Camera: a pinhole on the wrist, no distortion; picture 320 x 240 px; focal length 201.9 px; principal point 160.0 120.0 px. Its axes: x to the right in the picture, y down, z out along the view. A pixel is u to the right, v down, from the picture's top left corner.
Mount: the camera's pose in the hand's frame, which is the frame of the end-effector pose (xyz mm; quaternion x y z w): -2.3 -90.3 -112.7 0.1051 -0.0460 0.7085 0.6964
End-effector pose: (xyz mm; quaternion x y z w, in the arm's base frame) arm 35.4 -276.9 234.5 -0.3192 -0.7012 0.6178 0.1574
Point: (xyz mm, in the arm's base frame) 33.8 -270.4 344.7
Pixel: 166.4 163.5
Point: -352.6 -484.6 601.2
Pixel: 55.4 100.8
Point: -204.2 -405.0 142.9
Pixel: 269.5 70.0
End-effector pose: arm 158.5 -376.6 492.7 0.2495 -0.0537 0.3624 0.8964
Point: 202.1 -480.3 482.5
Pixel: 196.0 181.1
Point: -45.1 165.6 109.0
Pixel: behind the camera
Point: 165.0 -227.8 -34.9
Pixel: behind the camera
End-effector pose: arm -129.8 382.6 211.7 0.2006 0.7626 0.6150 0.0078
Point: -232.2 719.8 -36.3
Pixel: 152.3 77.1
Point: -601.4 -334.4 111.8
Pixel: behind the camera
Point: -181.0 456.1 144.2
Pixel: 229.6 72.6
